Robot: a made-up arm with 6 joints. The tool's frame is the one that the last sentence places. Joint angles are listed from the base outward.
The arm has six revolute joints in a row. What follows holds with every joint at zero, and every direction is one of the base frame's.
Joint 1 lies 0.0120 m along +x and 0.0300 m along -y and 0.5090 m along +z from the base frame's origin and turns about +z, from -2.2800 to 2.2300 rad.
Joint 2 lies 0.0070 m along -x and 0.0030 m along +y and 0.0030 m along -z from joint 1 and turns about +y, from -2.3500 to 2.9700 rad.
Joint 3 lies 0.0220 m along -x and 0.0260 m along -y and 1.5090 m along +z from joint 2 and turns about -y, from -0.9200 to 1.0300 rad.
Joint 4 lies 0.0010 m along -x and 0.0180 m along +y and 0.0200 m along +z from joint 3 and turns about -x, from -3.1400 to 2.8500 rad.
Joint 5 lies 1.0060 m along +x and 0.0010 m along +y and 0.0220 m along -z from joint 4 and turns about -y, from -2.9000 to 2.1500 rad.
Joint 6 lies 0.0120 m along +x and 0.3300 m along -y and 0.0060 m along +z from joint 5 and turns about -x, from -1.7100 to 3.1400 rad.
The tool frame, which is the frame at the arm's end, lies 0.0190 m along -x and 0.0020 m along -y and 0.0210 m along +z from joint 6; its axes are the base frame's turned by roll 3.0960, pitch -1.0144 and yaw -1.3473 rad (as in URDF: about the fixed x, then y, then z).
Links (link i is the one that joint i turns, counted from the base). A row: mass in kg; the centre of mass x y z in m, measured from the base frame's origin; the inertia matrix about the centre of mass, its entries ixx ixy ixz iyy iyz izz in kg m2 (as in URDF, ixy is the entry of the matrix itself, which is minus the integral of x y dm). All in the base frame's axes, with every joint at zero. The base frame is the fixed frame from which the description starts. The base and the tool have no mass.
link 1: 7.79; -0.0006 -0.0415 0.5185; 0.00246 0 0 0.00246 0 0.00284
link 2: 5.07; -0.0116 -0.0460 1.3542; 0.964 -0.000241 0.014 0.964 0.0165 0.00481
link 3: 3.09; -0.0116 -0.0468 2.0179; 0.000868 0 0 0.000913 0 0.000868
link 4: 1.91; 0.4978 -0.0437 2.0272; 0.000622 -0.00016 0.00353 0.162 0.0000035 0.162
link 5: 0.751; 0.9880 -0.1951 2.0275; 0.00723 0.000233 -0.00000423 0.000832 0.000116 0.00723
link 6: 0.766; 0.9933 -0.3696 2.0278; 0.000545 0 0 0.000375 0 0.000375
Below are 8 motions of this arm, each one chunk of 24 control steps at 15 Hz.
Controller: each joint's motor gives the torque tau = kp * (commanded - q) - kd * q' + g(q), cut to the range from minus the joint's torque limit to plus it. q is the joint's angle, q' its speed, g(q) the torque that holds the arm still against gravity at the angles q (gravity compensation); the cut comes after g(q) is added. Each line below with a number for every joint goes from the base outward.
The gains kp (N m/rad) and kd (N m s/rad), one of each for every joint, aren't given. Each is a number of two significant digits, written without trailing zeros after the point. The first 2 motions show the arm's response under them.
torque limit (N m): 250 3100 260 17 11 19
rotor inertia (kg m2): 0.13 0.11 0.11 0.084 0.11 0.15
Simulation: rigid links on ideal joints. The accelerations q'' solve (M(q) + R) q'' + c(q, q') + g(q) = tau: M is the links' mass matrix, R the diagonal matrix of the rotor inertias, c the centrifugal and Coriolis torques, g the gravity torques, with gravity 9.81 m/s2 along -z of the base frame. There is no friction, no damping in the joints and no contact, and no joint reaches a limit. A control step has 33 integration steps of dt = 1/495 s. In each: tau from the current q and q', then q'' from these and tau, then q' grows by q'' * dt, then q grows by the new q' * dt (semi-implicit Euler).
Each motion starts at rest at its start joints. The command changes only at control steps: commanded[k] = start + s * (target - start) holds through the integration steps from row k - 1 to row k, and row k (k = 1, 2, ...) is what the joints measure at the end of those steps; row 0 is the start. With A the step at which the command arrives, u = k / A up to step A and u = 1 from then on. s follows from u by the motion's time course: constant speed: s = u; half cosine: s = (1 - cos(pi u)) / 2; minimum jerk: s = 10 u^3 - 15 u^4 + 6 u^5; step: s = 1 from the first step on.
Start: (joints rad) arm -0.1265 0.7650 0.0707 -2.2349 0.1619 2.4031
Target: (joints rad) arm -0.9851 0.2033 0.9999 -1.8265 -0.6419 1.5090
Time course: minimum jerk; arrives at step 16
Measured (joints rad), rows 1 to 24:
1: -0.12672 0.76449 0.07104 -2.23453 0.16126 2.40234
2: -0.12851 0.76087 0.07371 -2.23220 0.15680 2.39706
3: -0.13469 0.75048 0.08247 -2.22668 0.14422 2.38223
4: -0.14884 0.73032 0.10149 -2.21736 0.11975 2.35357
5: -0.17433 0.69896 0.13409 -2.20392 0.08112 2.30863
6: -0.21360 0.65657 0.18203 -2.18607 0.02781 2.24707
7: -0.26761 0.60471 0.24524 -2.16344 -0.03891 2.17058
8: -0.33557 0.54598 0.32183 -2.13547 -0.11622 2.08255
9: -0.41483 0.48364 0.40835 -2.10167 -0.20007 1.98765
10: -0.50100 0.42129 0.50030 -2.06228 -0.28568 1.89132
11: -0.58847 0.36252 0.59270 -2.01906 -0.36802 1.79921
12: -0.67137 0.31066 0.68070 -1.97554 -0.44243 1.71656
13: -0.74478 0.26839 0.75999 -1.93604 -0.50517 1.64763
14: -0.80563 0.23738 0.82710 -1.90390 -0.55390 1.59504
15: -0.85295 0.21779 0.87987 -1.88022 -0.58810 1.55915
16: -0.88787 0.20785 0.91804 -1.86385 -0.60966 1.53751
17: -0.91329 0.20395 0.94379 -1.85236 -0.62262 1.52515
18: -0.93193 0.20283 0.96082 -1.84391 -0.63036 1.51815
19: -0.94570 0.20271 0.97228 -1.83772 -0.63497 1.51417
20: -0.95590 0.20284 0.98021 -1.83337 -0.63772 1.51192
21: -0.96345 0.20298 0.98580 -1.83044 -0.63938 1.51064
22: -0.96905 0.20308 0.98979 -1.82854 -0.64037 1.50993
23: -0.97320 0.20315 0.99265 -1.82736 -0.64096 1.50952
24: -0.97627 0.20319 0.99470 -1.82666 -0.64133 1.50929
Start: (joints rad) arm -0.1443 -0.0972 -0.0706 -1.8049 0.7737 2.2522
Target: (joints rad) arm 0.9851 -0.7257 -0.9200 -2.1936 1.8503 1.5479
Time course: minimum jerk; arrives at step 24
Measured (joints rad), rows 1 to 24:
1: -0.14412 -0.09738 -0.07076 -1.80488 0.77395 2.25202
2: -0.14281 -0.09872 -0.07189 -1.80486 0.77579 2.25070
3: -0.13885 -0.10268 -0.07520 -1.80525 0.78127 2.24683
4: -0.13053 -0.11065 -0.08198 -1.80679 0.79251 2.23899
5: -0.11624 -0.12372 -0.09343 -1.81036 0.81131 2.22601
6: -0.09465 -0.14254 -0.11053 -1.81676 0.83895 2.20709
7: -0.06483 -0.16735 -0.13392 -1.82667 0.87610 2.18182
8: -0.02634 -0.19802 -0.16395 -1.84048 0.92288 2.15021
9: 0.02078 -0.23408 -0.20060 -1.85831 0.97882 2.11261
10: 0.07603 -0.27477 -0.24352 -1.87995 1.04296 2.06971
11: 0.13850 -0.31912 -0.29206 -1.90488 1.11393 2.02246
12: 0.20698 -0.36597 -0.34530 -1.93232 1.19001 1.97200
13: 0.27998 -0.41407 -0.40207 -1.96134 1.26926 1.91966
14: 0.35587 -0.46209 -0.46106 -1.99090 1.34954 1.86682
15: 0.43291 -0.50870 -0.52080 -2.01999 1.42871 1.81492
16: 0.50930 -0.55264 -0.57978 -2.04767 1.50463 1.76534
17: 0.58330 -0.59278 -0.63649 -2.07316 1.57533 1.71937
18: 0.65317 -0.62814 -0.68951 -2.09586 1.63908 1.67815
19: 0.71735 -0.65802 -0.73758 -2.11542 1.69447 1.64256
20: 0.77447 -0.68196 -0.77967 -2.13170 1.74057 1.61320
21: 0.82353 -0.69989 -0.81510 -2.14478 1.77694 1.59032
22: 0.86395 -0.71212 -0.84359 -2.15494 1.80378 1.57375
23: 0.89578 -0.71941 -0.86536 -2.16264 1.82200 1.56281
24: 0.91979 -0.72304 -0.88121 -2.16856 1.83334 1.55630
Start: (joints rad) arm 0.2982 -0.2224 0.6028 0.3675 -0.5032 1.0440
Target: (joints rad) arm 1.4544 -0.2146 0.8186 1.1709 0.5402 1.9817
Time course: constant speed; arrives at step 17
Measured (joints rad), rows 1 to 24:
1: 0.31467 -0.22215 0.60578 0.37642 -0.48150 1.06519
2: 0.34397 -0.22177 0.61137 0.39520 -0.44374 1.10117
3: 0.38290 -0.22137 0.61892 0.42150 -0.39641 1.14550
4: 0.42905 -0.22096 0.62792 0.45341 -0.34338 1.19455
5: 0.48064 -0.22055 0.63795 0.48945 -0.28697 1.24626
6: 0.53631 -0.22013 0.64872 0.52851 -0.22855 1.29947
7: 0.59504 -0.21970 0.66003 0.56978 -0.16893 1.35353
8: 0.65608 -0.21927 0.67172 0.61268 -0.10860 1.40807
9: 0.71885 -0.21883 0.68369 0.65678 -0.04784 1.46288
10: 0.78292 -0.21839 0.69586 0.70176 0.01317 1.51784
11: 0.84796 -0.21794 0.70818 0.74740 0.07433 1.57288
12: 0.91373 -0.21750 0.72061 0.79351 0.13557 1.62798
13: 0.98006 -0.21705 0.73311 0.83997 0.19687 1.68310
14: 1.04680 -0.21660 0.74567 0.88669 0.25821 1.73823
15: 1.11386 -0.21615 0.75828 0.93360 0.31956 1.79338
16: 1.18114 -0.21570 0.77092 0.98065 0.38092 1.84853
17: 1.24860 -0.21525 0.78358 1.02779 0.44229 1.90368
18: 1.29960 -0.21505 0.79327 1.06547 0.48192 1.93762
19: 1.33795 -0.21494 0.80037 1.09333 0.50552 1.95680
20: 1.36679 -0.21485 0.80551 1.11378 0.51956 1.96763
21: 1.38850 -0.21478 0.80919 1.12879 0.52791 1.97374
22: 1.40482 -0.21473 0.81184 1.13982 0.53289 1.97720
23: 1.41710 -0.21469 0.81374 1.14794 0.53585 1.97916
24: 1.42634 -0.21466 0.81510 1.15393 0.53761 1.98026

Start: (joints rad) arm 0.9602 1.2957 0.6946 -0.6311 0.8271 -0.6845
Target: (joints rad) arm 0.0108 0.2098 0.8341 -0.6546 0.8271 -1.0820
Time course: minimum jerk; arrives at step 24
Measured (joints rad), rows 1 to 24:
1: 0.96014 1.29541 0.69449 -0.63140 0.82710 -0.68461
2: 0.95967 1.29324 0.69391 -0.63330 0.82711 -0.68538
3: 0.95796 1.28672 0.69292 -0.63755 0.82714 -0.68762
4: 0.95376 1.27333 0.69204 -0.64385 0.82719 -0.69211
5: 0.94558 1.25114 0.69194 -0.65133 0.82724 -0.69950
6: 0.93189 1.21895 0.69318 -0.65900 0.82728 -0.71024
7: 0.91132 1.17632 0.69616 -0.66594 0.82728 -0.72456
8: 0.88278 1.12351 0.70109 -0.67144 0.82723 -0.74244
9: 0.84556 1.06136 0.70800 -0.67492 0.82712 -0.76369
10: 0.79937 0.99118 0.71675 -0.67594 0.82696 -0.78792
11: 0.74448 0.91468 0.72704 -0.67419 0.82674 -0.81459
12: 0.68175 0.83386 0.73848 -0.66955 0.82649 -0.84304
13: 0.61277 0.75086 0.75062 -0.66213 0.82624 -0.87254
14: 0.53990 0.66790 0.76304 -0.65238 0.82602 -0.90229
15: 0.46600 0.58721 0.77537 -0.64114 0.82587 -0.93147
16: 0.39412 0.51091 0.78734 -0.62955 0.82580 -0.95933
17: 0.32686 0.44098 0.79871 -0.61884 0.82581 -0.98513
18: 0.26601 0.37915 0.80924 -0.60998 0.82591 -1.00827
19: 0.21254 0.32677 0.81865 -0.60349 0.82606 -1.02825
20: 0.16683 0.28468 0.82669 -0.59945 0.82622 -1.04475
21: 0.12893 0.25314 0.83313 -0.59775 0.82639 -1.05762
22: 0.09864 0.23165 0.83782 -0.59823 0.82655 -1.06696
23: 0.07540 0.21895 0.84067 -0.60088 0.82667 -1.07316
24: 0.05822 0.21286 0.84168 -0.60582 0.82678 -1.07689

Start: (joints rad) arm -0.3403 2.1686 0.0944 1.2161 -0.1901 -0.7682
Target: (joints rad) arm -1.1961 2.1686 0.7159 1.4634 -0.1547 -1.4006
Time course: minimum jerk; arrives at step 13
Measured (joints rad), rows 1 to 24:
1: -0.34078 2.16862 0.09496 1.21649 -0.19005 -0.76918
2: -0.34442 2.16873 0.09891 1.21910 -0.18970 -0.77579
3: -0.35610 2.16892 0.11043 1.22613 -0.18875 -0.79383
4: -0.38102 2.16908 0.13323 1.23906 -0.18694 -0.82743
5: -0.42286 2.16913 0.16951 1.25851 -0.18420 -0.87787
6: -0.48269 2.16898 0.21937 1.28407 -0.18061 -0.94341
7: -0.55882 2.16859 0.28079 1.31417 -0.17639 -1.01973
8: -0.64708 2.16798 0.34991 1.34601 -0.17189 -1.10074
9: -0.74164 2.16725 0.42155 1.37591 -0.16749 -1.17956
10: -0.83581 2.16654 0.49001 1.40024 -0.16359 -1.24957
11: -0.92305 2.16601 0.55007 1.41650 -0.16047 -1.30560
12: -0.99796 2.16580 0.59809 1.42434 -0.15828 -1.34506
13: -1.05744 2.16597 0.63322 1.42608 -0.15694 -1.36918
14: -1.10174 2.16648 0.65777 1.42601 -0.15615 -1.38295
15: -1.13329 2.16709 0.67476 1.42681 -0.15568 -1.39073
16: -1.15504 2.16760 0.68661 1.42916 -0.15538 -1.39511
17: -1.16966 2.16796 0.69495 1.43272 -0.15518 -1.39756
18: -1.17928 2.16820 0.70088 1.43694 -0.15504 -1.39892
19: -1.18551 2.16834 0.70513 1.44127 -0.15493 -1.39968
20: -1.18948 2.16842 0.70819 1.44535 -0.15486 -1.40010
21: -1.19198 2.16848 0.71038 1.44897 -0.15481 -1.40033
22: -1.19354 2.16851 0.71195 1.45206 -0.15477 -1.40045
23: -1.19451 2.16854 0.71308 1.45460 -0.15475 -1.40052
24: -1.19510 2.16855 0.71388 1.45665 -0.15473 -1.40056

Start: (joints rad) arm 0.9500 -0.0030 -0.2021 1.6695 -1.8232 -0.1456
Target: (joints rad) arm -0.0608 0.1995 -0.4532 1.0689 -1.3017 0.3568
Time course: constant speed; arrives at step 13
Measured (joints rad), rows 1 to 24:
1: 0.93243 0.00346 -0.20478 1.66983 -1.80868 -0.13090
2: 0.89979 0.01529 -0.21277 1.65686 -1.78377 -0.10573
3: 0.85580 0.02953 -0.22453 1.63367 -1.75271 -0.07464
4: 0.80331 0.04471 -0.23867 1.60326 -1.71800 -0.04023
5: 0.74445 0.06023 -0.25433 1.56773 -1.68114 -0.00396
6: 0.68080 0.07585 -0.27102 1.52862 -1.64300 0.03335
7: 0.61358 0.09150 -0.28840 1.48701 -1.60409 0.07125
8: 0.54368 0.10715 -0.30627 1.44370 -1.56473 0.10947
9: 0.47177 0.12279 -0.32448 1.39924 -1.52510 0.14787
10: 0.39835 0.13843 -0.34293 1.35401 -1.48530 0.18638
11: 0.32382 0.15405 -0.36154 1.30831 -1.44539 0.22494
12: 0.24845 0.16966 -0.38028 1.26230 -1.40542 0.26353
13: 0.17245 0.18527 -0.39911 1.21614 -1.36541 0.30214
14: 0.11214 0.19405 -0.41518 1.16670 -1.34036 0.32593
15: 0.06698 0.19758 -0.42664 1.13088 -1.32539 0.33935
16: 0.03353 0.19887 -0.43458 1.10692 -1.31630 0.34693
17: 0.00884 0.19931 -0.44012 1.09133 -1.31076 0.35121
18: -0.00938 0.19946 -0.44400 1.08136 -1.30735 0.35362
19: -0.02282 0.19950 -0.44673 1.07512 -1.30525 0.35499
20: -0.03274 0.19950 -0.44865 1.07132 -1.30395 0.35577
21: -0.04006 0.19950 -0.45000 1.06909 -1.30314 0.35621
22: -0.04547 0.19950 -0.45095 1.06788 -1.30263 0.35646
23: -0.04946 0.19950 -0.45162 1.06729 -1.30230 0.35661
24: -0.05242 0.19950 -0.45209 1.06709 -1.30210 0.35669

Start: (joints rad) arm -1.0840 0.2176 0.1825 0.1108 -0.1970 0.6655
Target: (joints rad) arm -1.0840 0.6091 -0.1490 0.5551 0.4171 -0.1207
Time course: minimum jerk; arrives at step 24
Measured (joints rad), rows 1 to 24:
1: -1.08400 0.21771 0.18248 0.11096 -0.19685 0.66529
2: -1.08403 0.21850 0.18228 0.11202 -0.19574 0.66382
3: -1.08409 0.22089 0.18146 0.11474 -0.19251 0.65949
4: -1.08416 0.22576 0.17943 0.11963 -0.18597 0.65073
5: -1.08423 0.23380 0.17560 0.12707 -0.17512 0.63624
6: -1.08430 0.24545 0.16947 0.13731 -0.15927 0.61510
7: -1.08434 0.26086 0.16073 0.15052 -0.13803 0.58689
8: -1.08437 0.27994 0.14921 0.16677 -0.11136 0.55158
9: -1.08437 0.30240 0.13489 0.18600 -0.07952 0.50960
10: -1.08434 0.32777 0.11794 0.20800 -0.04305 0.46170
11: -1.08429 0.35543 0.09864 0.23245 -0.00272 0.40894
12: -1.08423 0.38466 0.07739 0.25890 0.04049 0.35262
13: -1.08415 0.41467 0.05469 0.28681 0.08550 0.29420
14: -1.08407 0.44463 0.03110 0.31555 0.13111 0.23525
15: -1.08398 0.47372 0.00723 0.34446 0.17610 0.17735
16: -1.08390 0.50117 -0.01630 0.37286 0.21929 0.12206
17: -1.08383 0.52625 -0.03889 0.40008 0.25954 0.07079
18: -1.08376 0.54836 -0.05995 0.42552 0.29588 0.02481
19: -1.08371 0.56706 -0.07898 0.44864 0.32751 -0.01489
20: -1.08368 0.58206 -0.09560 0.46906 0.35387 -0.04765
21: -1.08366 0.59329 -0.10952 0.48652 0.37471 -0.07319
22: -1.08365 0.60094 -0.12065 0.50098 0.39012 -0.09170
23: -1.08366 0.60548 -0.12906 0.51261 0.40062 -0.10392
24: -1.08369 0.60770 -0.13507 0.52186 0.40719 -0.11120

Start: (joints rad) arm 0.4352 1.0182 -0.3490 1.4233 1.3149 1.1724
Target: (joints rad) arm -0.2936 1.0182 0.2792 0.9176 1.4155 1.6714
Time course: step
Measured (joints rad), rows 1 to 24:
1: 0.40390 1.02183 -0.21274 1.35259 1.34742 1.34661
2: 0.31220 1.02083 -0.07073 1.31126 1.37159 1.48775
3: 0.18226 1.02001 0.03591 1.25683 1.38721 1.56750
4: 0.05449 1.01953 0.11196 1.17871 1.39825 1.61260
5: -0.05337 1.01910 0.16409 1.10258 1.40567 1.63810
6: -0.13669 1.01870 0.19925 1.03959 1.41041 1.65251
7: -0.19691 1.01838 0.22300 0.99237 1.41325 1.66066
8: -0.23796 1.01818 0.23925 0.95959 1.41484 1.66528
9: -0.26439 1.01808 0.25055 0.93839 1.41563 1.66790
10: -0.28040 1.01805 0.25855 0.92569 1.41595 1.66939
11: -0.28941 1.01806 0.26428 0.91877 1.41601 1.67024
12: -0.29397 1.01808 0.26842 0.91551 1.41596 1.67073
13: -0.29590 1.01810 0.27142 0.91440 1.41586 1.67101
14: -0.29637 1.01812 0.27360 0.91442 1.41576 1.67117
15: -0.29614 1.01814 0.27518 0.91494 1.41567 1.67127
16: -0.29564 1.01816 0.27632 0.91561 1.41560 1.67132
17: -0.29510 1.01817 0.27715 0.91623 1.41556 1.67136
18: -0.29463 1.01818 0.27774 0.91674 1.41553 1.67137
19: -0.29426 1.01818 0.27816 0.91711 1.41551 1.67139
20: -0.29400 1.01819 0.27846 0.91737 1.41550 1.67139
21: -0.29382 1.01819 0.27867 0.91753 1.41550 1.67140
22: -0.29371 1.01819 0.27883 0.91762 1.41549 1.67140
23: -0.29364 1.01820 0.27893 0.91767 1.41549 1.67140
24: -0.29360 1.01820 0.27901 0.91769 1.41549 1.67140

